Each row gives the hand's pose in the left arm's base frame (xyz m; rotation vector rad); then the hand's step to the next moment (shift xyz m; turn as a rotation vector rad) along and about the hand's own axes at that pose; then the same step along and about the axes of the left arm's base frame.
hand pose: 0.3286 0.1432 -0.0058 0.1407 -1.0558 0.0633
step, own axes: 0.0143 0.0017 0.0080 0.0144 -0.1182 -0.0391
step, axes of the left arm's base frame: -0.0001 0.0003 0.0165 0.0549 -0.1114 -0.0165
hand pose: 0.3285 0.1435 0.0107 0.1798 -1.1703 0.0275
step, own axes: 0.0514 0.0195 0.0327 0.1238 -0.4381 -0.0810
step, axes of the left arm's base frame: -0.0120 0.0104 0.0620 0.1728 -0.4280 0.0277
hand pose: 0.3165 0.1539 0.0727 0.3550 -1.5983 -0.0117
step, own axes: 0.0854 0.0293 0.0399 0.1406 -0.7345 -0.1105
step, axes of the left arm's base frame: -0.0467 -0.0004 0.0869 0.2661 -0.7073 -0.0203
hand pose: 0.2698 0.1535 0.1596 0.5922 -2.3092 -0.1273
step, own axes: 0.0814 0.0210 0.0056 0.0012 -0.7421 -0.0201
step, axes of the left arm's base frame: -0.0624 -0.0185 0.0534 0.2938 -0.6584 -0.1769
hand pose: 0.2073 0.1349 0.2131 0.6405 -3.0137 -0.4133
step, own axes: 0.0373 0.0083 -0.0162 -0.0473 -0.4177 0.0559
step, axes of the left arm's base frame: -0.0360 -0.0118 0.0170 0.2034 -0.3344 -0.1633
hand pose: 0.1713 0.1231 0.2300 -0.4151 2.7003 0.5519
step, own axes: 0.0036 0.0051 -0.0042 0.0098 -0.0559 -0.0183
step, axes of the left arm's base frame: -0.0062 0.0020 0.0038 0.0056 -0.0591 -0.0060
